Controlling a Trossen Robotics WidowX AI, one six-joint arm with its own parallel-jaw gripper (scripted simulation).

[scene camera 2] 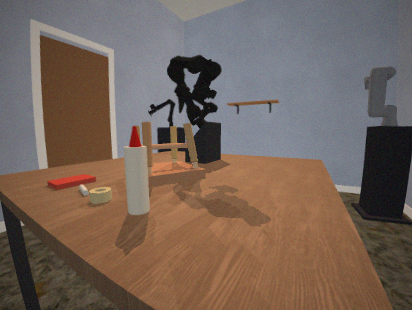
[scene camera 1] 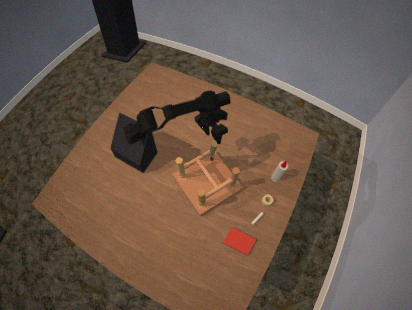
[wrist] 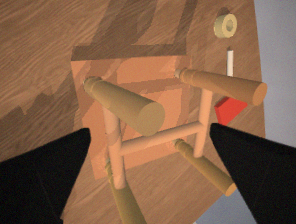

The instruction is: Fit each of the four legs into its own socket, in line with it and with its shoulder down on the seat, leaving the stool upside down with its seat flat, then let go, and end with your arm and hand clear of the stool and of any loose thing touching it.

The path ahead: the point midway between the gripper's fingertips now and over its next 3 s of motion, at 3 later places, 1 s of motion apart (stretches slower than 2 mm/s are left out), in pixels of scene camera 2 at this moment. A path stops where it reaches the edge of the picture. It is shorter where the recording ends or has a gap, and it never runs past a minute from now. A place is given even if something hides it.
My gripper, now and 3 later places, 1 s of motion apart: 189,118; 189,129; 194,128; 195,128
